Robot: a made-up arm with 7 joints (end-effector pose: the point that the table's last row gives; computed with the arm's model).
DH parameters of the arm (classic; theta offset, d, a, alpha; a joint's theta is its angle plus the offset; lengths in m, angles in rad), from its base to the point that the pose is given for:
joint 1: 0 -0.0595 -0.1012 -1.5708
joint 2: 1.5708 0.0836 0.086 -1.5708
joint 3: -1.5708 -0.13 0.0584 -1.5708
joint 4: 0 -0.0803 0.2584 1.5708
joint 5: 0 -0.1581 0.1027 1.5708
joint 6: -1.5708 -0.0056 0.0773 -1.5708
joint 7: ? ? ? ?
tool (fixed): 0 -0.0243 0 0
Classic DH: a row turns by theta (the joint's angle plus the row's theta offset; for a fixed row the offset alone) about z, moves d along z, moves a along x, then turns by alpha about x.
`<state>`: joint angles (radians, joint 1 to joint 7).
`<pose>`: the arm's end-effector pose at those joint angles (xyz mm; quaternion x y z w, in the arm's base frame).
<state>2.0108 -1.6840 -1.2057 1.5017 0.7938 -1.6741 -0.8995</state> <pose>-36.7 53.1 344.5 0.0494 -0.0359 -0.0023 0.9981</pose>
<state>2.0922 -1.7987 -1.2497 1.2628 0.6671 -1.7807 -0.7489</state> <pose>-5.8 -72.5 391.0 0.1666 0.1456 0.0463 0.9741</pose>
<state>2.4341 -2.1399 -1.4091 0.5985 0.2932 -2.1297 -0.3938</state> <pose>262.7 -332.8 260.3 0.2697 0.5916 0.3897 0.6522</pose>
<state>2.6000 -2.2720 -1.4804 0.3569 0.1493 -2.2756 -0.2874</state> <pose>382.0 -312.5 131.8 0.2192 0.6723 0.5390 0.4577</pose>
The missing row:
joint 7: 0 0.0663 -0.042 1.5708
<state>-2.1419 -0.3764 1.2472 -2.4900 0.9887 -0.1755 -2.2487</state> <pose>207.4 275.9 -246.7 0.1053 -0.5890 0.2457 0.7626</pose>
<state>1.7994 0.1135 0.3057 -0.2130 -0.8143 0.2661 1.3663</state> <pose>-594.9 -3.6 -86.4 -0.4609 0.4678 0.7351 0.1681</pose>
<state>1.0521 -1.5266 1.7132 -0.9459 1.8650 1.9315 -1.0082</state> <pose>87.1 166.2 -33.9 -0.7949 0.3119 0.2282 0.4677</pose>
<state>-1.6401 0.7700 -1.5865 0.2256 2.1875 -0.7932 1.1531</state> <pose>93.7 -279.9 -251.8 0.3609 0.6694 -0.6454 0.0719</pose>
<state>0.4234 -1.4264 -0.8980 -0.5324 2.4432 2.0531 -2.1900</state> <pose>-194.0 133.9 58.8 -0.2098 -0.5290 0.8037 0.1738</pose>
